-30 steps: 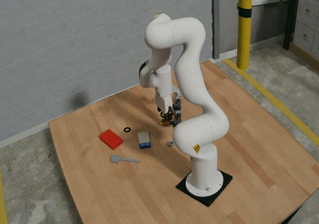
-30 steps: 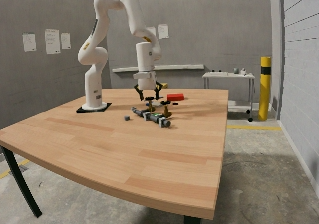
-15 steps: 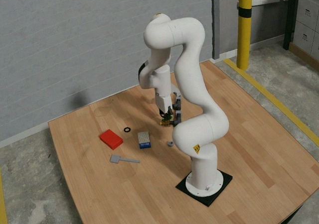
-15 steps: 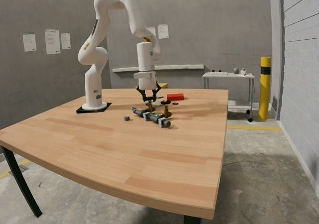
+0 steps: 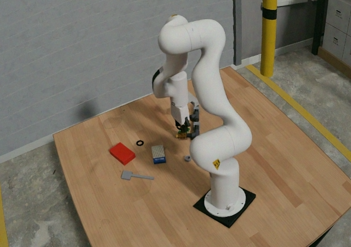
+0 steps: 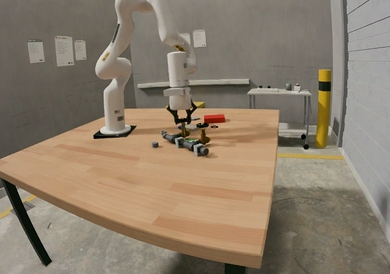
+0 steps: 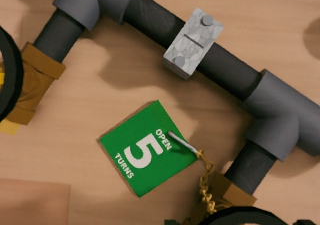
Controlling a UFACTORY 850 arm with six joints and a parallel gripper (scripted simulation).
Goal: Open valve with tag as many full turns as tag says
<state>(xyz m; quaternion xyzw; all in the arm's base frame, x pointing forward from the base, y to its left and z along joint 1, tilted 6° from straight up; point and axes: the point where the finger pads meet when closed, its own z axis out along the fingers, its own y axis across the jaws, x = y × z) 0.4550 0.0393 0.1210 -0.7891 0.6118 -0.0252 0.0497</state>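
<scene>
Right now my hand is 90 mm above the green tag, 50 mm short of it and 30 mm to the left of it. From my hand the other things lie so: red block 330 mm to the left, 80 mm below; grey paddle-shaped tool 300 mm to the left, 160 mm behind, 90 mm below; blue-and-grey box 150 mm to the left, 80 mm below, 70 mm behind.
</scene>
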